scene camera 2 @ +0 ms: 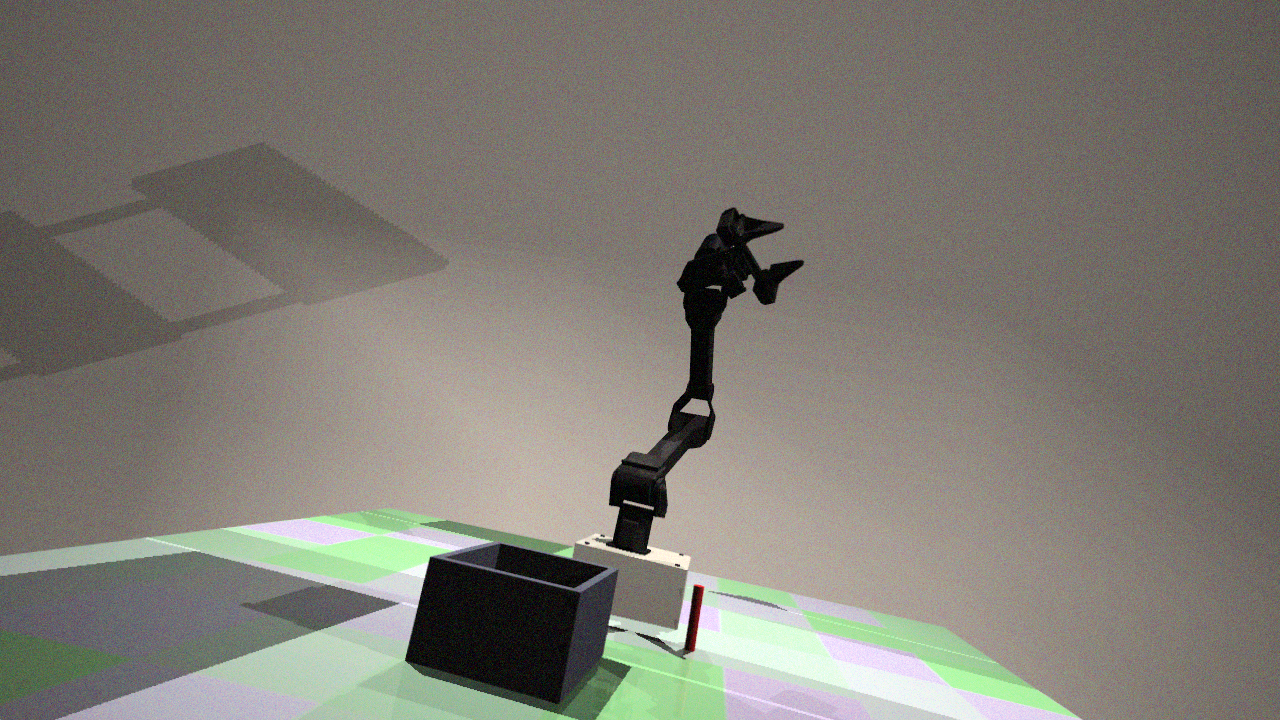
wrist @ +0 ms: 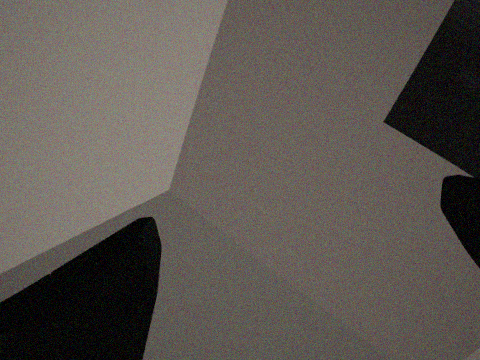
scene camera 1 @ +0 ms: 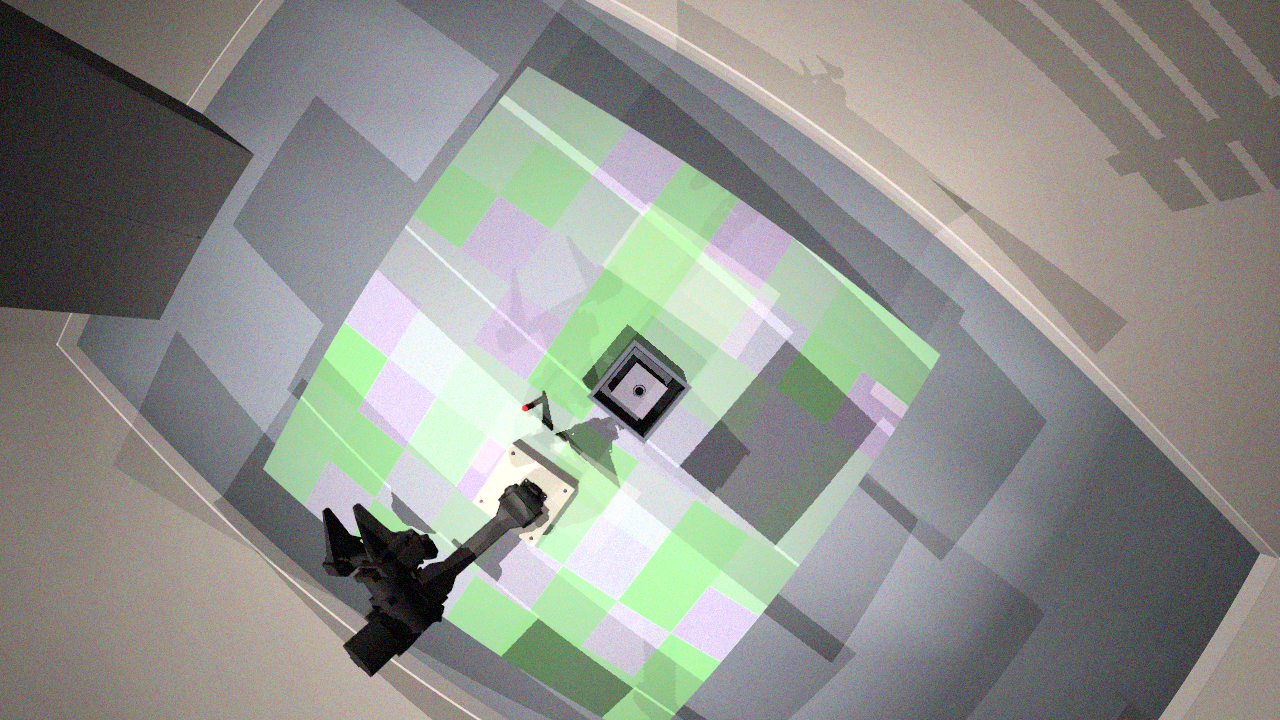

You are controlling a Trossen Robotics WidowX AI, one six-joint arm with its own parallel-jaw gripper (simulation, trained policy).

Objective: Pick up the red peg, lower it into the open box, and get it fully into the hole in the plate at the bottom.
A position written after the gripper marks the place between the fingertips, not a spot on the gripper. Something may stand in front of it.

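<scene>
Visible are a dark box (scene camera 2: 532, 622), with a further view of the dark box (scene camera 1: 601, 396), and a grey plate (scene camera 1: 640, 404). The dark box is out of frame in the wrist view. Scene camera 2 does not show the grey plate, hidden by the dark box. Also visible is the gripper (scene camera 1: 339, 507), with further views of the gripper (scene camera 2: 793, 244) and the gripper (wrist: 302, 212).
</scene>
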